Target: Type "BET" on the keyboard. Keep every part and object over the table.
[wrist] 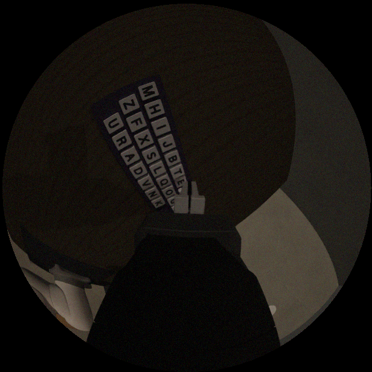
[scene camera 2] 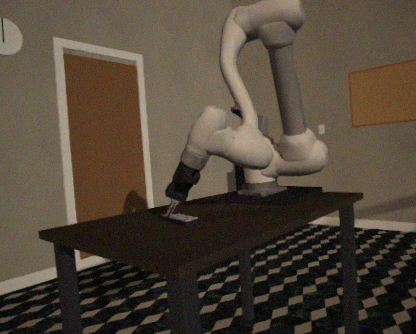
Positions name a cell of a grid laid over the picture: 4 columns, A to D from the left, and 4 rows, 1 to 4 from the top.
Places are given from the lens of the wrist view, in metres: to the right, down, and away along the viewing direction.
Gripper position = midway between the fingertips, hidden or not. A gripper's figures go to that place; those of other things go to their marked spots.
my gripper (wrist: C3): 0.00, 0.00, 0.17
keyboard (wrist: B2): -0.04, -0.06, 0.09
